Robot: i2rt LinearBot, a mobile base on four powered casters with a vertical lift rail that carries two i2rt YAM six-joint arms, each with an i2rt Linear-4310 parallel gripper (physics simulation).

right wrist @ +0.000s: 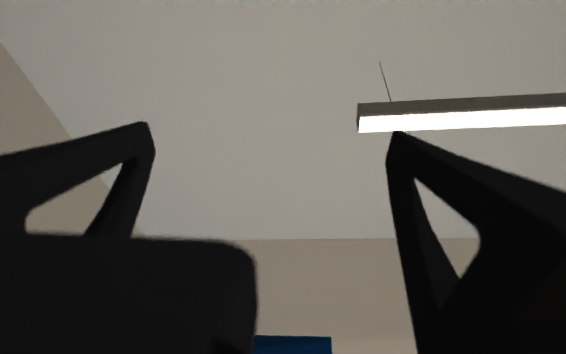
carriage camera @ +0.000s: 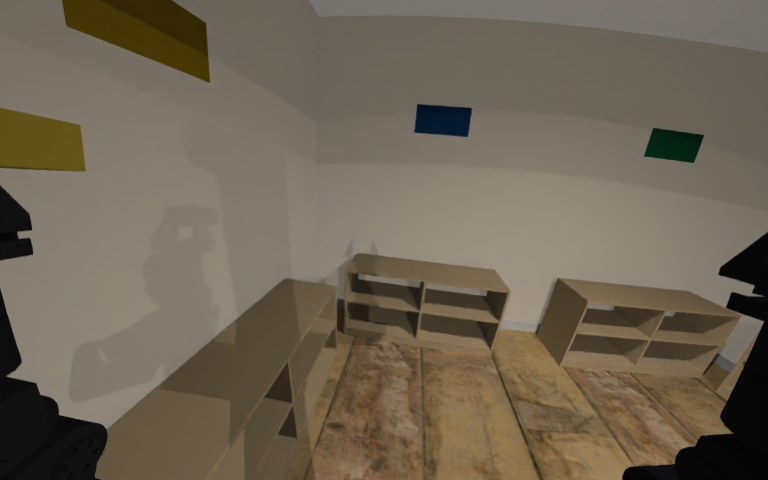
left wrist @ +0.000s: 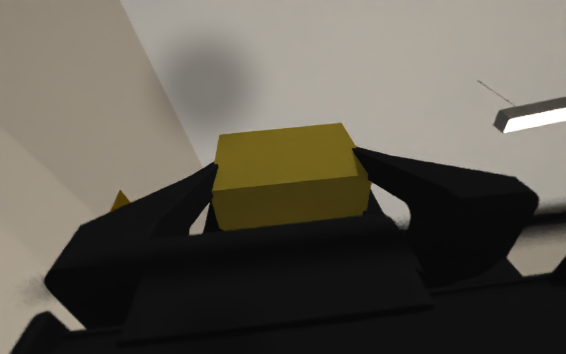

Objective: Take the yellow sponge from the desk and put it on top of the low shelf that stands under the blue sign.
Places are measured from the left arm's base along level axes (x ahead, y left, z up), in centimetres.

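Pixels of known places: left gripper, fingertip midpoint: (left wrist: 285, 163); right gripper, fingertip midpoint: (right wrist: 269, 141).
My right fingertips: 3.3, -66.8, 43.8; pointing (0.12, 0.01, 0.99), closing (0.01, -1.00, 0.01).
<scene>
Ahead of a thing's pixels: the offset from my right fingertips to its top centre, as dx, dy, dz. "spot": to the spot under its first point. Level surfaces: height alone.
The yellow sponge {+3.8, +66.8, +1.4} (carriage camera: 40, 141) (left wrist: 287, 162) is clamped by both sides between the fingers of my left gripper (left wrist: 285, 163), which is shut on it. In the carriage camera the sponge shows at the left edge, high above the floor and apart from the shelves; the left fingertips do not show there. My right gripper (right wrist: 269, 141) is wide open with no object between its fingers. The blue sign {+174.4, -4.1, +46.2} (carriage camera: 442, 120) (right wrist: 292, 345) is on the far wall. The low shelf {dz -78.0} (carriage camera: 430, 272) stands below it, its top board bare. The desk does not show.
A long shelf (carriage camera: 249, 339) runs along the left wall, near the left arm, below the yellow sign {spot: +59.5, +107.4, +30.1} (carriage camera: 147, 42). Another shelf (carriage camera: 642, 295) stands at the right, below the green sign (carriage camera: 673, 146). A ceiling lamp (left wrist: 537, 118) (right wrist: 460, 119) shows in both wrist views.
</scene>
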